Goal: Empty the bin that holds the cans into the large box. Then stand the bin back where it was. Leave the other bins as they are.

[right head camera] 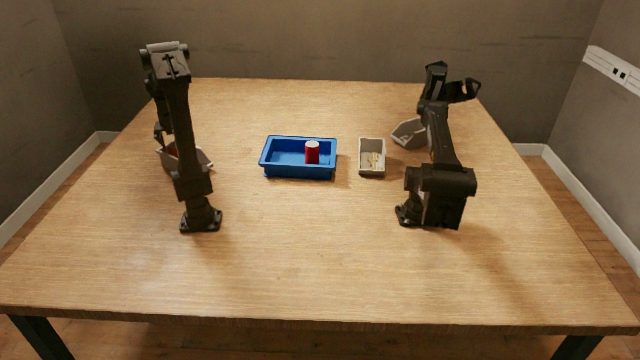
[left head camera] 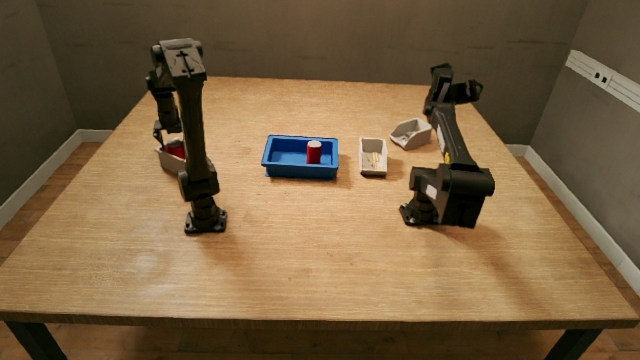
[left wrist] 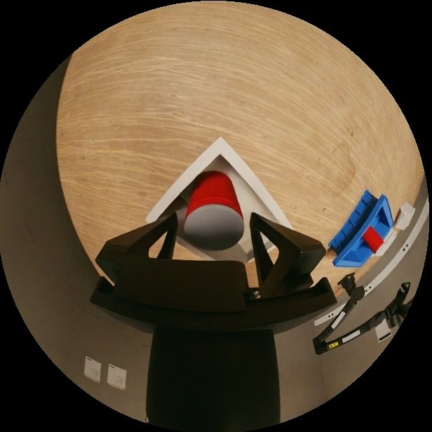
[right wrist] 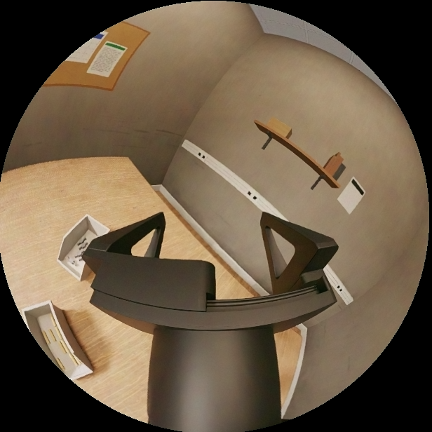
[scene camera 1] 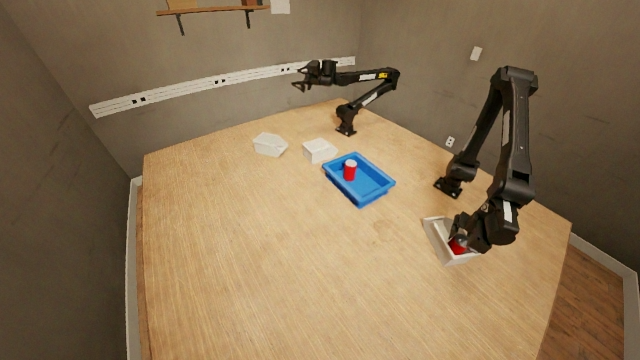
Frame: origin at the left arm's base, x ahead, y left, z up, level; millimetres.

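Where they show: left gripper, fingertip midpoint: (right head camera: 175, 148) (left head camera: 174, 147) (scene camera 1: 459, 243); right gripper, fingertip midpoint: (right head camera: 467, 87) (left head camera: 469, 89) (scene camera 1: 294, 77); left arm's base, origin of the base link: (right head camera: 201, 222) (left head camera: 206, 223) (scene camera 1: 447, 188); right arm's base, origin of the base link: (right head camera: 415, 216) (left head camera: 419, 216) (scene camera 1: 345, 131).
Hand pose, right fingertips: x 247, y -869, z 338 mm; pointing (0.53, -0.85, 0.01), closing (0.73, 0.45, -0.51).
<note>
Each offset is from my right fingertips to the centre of the thing.
A grey-white bin {dx +59, dy +977, dz -300 mm} (left head camera: 170, 162) (right head camera: 167, 160) (scene camera 1: 436, 244) (left wrist: 185, 183) stands on the table at the far left, holding a red can {dx +83, dy +1014, dz -289 mm} (left head camera: 175, 148) (right head camera: 171, 150) (scene camera 1: 457, 246) (left wrist: 212, 190) with a grey end. My left gripper (left head camera: 171, 143) (scene camera 1: 465, 239) (left wrist: 213, 217) is open and low over this bin, its fingers on either side of the can's end with gaps in the left wrist view. The large blue box {dx +70, dy +556, dz -306 mm} (left head camera: 300, 171) (right head camera: 299, 171) (scene camera 1: 375, 196) holds another red can {dx +69, dy +508, dz -291 mm} (left head camera: 314, 152) (right head camera: 312, 153) (scene camera 1: 350, 171) (left wrist: 372, 239), standing upright. My right gripper (left head camera: 477, 91) (right head camera: 472, 88) (scene camera 1: 298, 78) (right wrist: 212, 216) is open, empty and raised at the right.
A bin with yellowish pieces {dx +51, dy +285, dz -301 mm} (left head camera: 373, 172) (right head camera: 371, 172) (scene camera 1: 314, 151) (right wrist: 80, 345) stands right of the blue box. Another bin with small dark-grey pieces {dx +230, dy +77, dz -301 mm} (left head camera: 419, 142) (scene camera 1: 269, 145) (right wrist: 69, 267) stands farther back, behind the right arm in the right head camera.
</note>
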